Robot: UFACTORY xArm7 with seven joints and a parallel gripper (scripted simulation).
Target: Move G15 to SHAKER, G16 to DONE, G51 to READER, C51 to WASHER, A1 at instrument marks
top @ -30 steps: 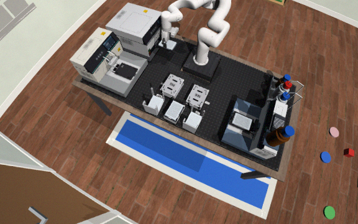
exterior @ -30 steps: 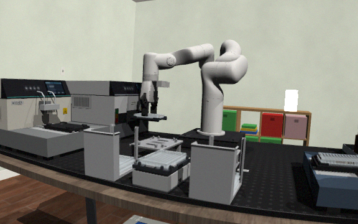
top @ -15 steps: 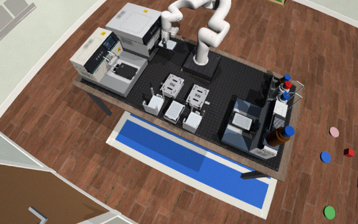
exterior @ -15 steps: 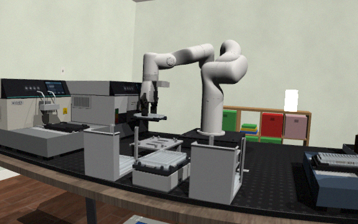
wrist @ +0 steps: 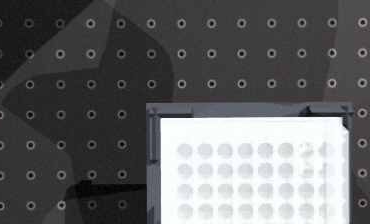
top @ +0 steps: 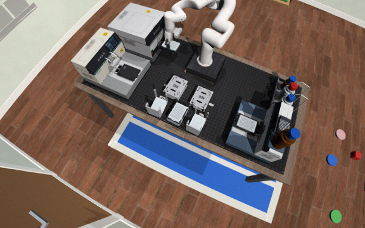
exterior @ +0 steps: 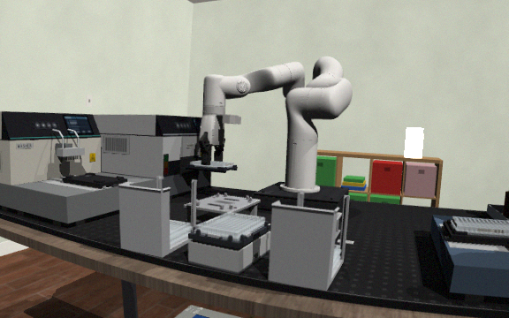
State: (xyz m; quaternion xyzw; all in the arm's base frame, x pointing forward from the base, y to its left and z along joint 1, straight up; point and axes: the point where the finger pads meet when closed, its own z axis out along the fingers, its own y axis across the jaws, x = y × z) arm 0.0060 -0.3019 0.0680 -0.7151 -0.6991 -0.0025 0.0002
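The reader's dark tray is 20 mm below my hand. From my hand the other things lie so: washer (360 mm ahead, 430 mm to the right, 20 mm below); then washer nest (370 mm ahead, 190 mm to the right, 40 mm below); then DONE label (420 mm ahead, 130 mm to the left, 120 mm below).
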